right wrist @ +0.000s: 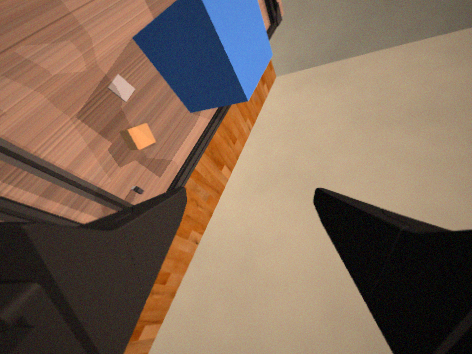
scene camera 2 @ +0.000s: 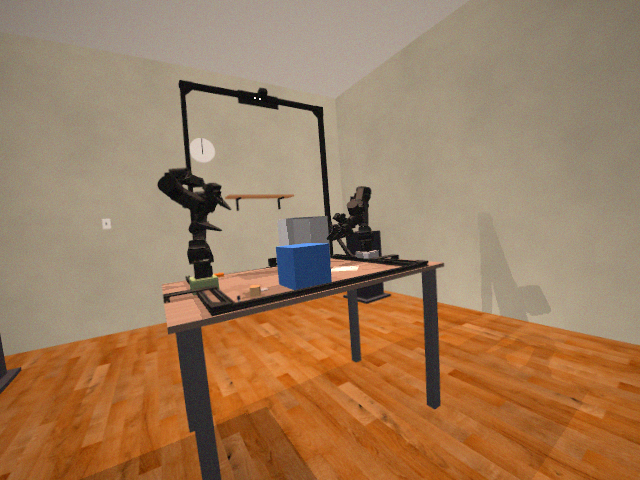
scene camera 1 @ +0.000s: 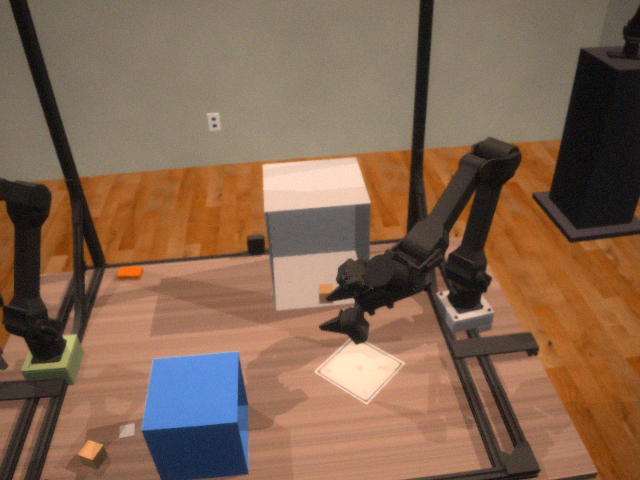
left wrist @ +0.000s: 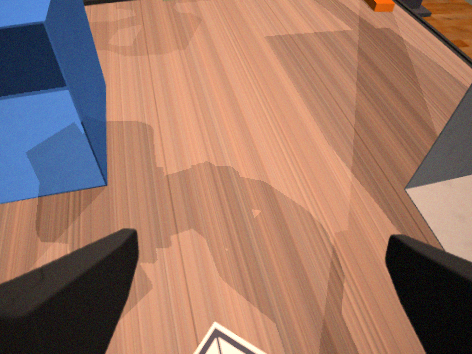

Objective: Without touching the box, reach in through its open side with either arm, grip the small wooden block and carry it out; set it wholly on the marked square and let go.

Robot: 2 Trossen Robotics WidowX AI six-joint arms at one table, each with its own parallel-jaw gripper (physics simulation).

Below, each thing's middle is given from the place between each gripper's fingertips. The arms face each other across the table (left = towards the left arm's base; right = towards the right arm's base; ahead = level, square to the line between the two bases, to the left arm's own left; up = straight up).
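My left hand is 20 mm short of the marked square (scene camera 1: 362, 370), 70 mm to the right of it and 160 mm above it. As for my right gripper, it is 62 cm to the right of the square, 28 cm above it and 14 cm past it. Going by its middle, the marked square is nearer to my left hand than to my right gripper.
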